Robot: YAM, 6 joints.
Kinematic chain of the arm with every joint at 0, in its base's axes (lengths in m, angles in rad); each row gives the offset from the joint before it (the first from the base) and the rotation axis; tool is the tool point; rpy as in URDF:
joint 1: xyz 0 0 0.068 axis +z
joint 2: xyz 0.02 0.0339 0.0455 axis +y
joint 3: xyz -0.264 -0.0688 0 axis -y
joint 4: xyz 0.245 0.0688 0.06 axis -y
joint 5: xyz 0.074 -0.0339 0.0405 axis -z
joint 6: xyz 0.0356 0 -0.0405 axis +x
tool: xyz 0 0 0 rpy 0 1.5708 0
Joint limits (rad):
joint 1: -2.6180..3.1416
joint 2: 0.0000..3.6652
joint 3: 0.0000..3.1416
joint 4: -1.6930..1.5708
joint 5: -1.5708..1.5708
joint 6: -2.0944..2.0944
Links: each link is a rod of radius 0.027 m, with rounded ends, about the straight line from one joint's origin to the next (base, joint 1, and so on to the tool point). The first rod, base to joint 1, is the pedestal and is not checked.
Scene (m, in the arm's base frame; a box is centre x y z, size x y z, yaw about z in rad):
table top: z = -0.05
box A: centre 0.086 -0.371 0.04 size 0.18 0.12 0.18 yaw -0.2
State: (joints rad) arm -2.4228 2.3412 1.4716 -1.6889 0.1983 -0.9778
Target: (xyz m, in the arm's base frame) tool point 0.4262 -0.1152 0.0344
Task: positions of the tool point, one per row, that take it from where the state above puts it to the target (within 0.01 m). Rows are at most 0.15 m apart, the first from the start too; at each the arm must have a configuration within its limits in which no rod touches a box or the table.
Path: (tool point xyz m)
1: -0.1914 -0.2810 0.1257
2: -0.1137 -0.3406 0.1625
3: -0.0175 -0.3726 0.2043
4: 0.0860 -0.3710 0.2504
5: 0.1942 -0.3571 0.2010
6: 0.2955 -0.3061 0.1479
7: 0.3765 -0.2223 0.0920
8: 0.4262 -0.1152 0.0344

